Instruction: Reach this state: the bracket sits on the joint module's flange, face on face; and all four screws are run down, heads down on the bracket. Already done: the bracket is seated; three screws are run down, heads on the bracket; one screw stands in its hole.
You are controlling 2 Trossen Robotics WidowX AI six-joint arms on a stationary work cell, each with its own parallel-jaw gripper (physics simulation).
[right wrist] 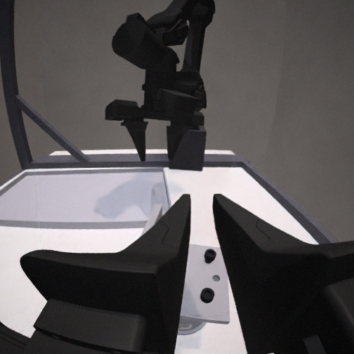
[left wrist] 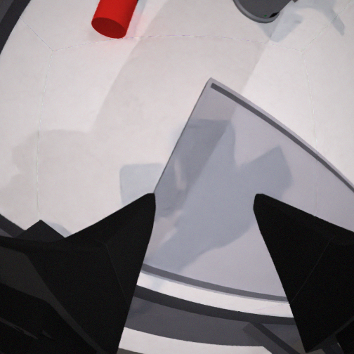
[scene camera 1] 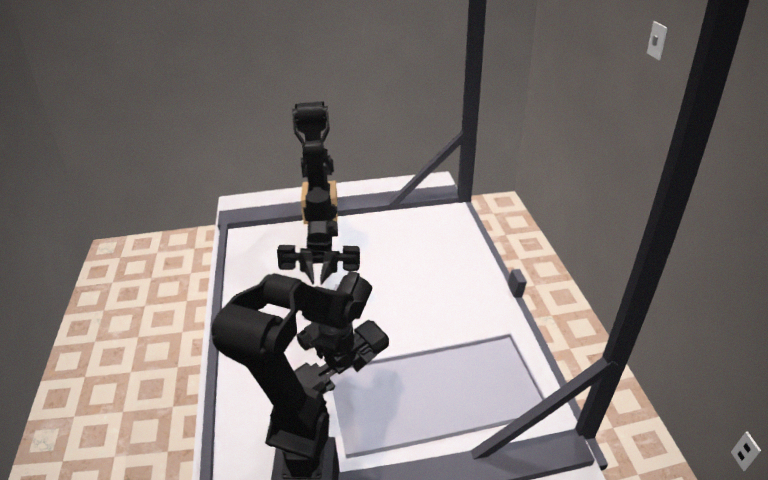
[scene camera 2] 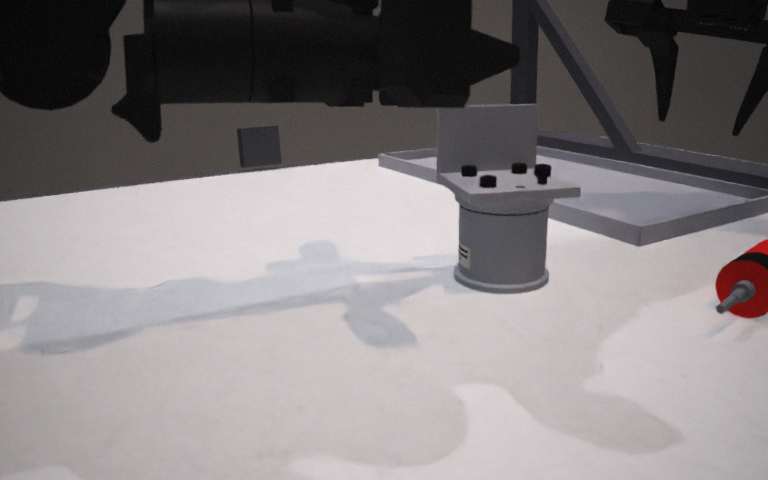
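Seen in the pictures: left gripper, between the fingertips: point(scene camera 1: 343, 379) point(scene camera 2: 697, 128); right gripper, between the fingertips: point(scene camera 1: 316, 283) point(scene camera 2: 510, 57); left arm's base, origin of its link: point(scene camera 1: 303, 461).
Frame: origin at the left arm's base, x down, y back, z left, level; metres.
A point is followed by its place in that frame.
The grey joint module point(scene camera 2: 502, 248) @(y -0.433, x 0.088, z 0.032 m) stands on the white table with the bracket point(scene camera 2: 511, 188) @(y -0.429, x 0.051, z 0.033 m) flat on its flange. Three black screws point(scene camera 2: 488, 181) @(y -0.441, x 0.047, z 0.027 m) sit with their heads on the bracket. A fourth screw point(scene camera 2: 542, 172) @(y -0.407, x 0.044, z 0.030 m) at the right stands taller in its hole. My right gripper point(right wrist: 200, 198) is shut and empty above the bracket point(right wrist: 207, 281). It hangs points down in scene camera 1 point(scene camera 1: 317, 277) @(y -0.430, x -0.032, z 0.002 m). My left gripper point(left wrist: 204, 199) is open and empty over the edge of the grey tray. A red-handled driver point(left wrist: 113, 17) lies on the table near the module point(left wrist: 263, 8).
A flat grey tray point(scene camera 1: 434, 395) @(y -0.219, x 0.113, z -0.237 m) lies at the near right of the table. Dark frame posts point(scene camera 1: 473, 95) @(y -0.942, x -0.235, z -0.387 m) rise at the table's corners. A small dark block point(scene camera 1: 516, 282) @(y -0.515, x 0.068, z -0.457 m) stands at the right edge. My folded left arm point(scene camera 1: 287, 324) @(y 0.040, x -0.370, z -0.030 m) hides the module in scene camera 1.
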